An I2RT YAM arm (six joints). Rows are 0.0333 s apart.
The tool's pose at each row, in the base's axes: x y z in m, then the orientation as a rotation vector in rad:
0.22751 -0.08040 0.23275 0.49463 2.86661 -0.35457
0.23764 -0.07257 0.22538 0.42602 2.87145 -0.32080
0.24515 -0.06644 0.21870 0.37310 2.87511 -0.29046
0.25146 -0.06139 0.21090 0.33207 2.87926 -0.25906
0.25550 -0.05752 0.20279 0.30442 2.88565 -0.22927
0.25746 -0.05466 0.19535 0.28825 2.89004 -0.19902
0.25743 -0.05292 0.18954 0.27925 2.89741 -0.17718
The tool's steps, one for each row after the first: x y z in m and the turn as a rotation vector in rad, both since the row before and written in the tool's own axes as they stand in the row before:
-0.00517 0.01219 0.00655 -0.02924 -0.01045 -0.04244
-0.00377 0.00925 0.00624 -0.02539 -0.00687 -0.03266
-0.00286 0.00779 0.00757 -0.02493 -0.00321 -0.02503
-0.00104 0.00589 0.00783 -0.02247 0.00187 -0.01676
0.00048 0.00417 0.00706 -0.02179 0.00207 -0.00884
0.00173 0.00233 0.00532 -0.01526 0.00623 -0.00515

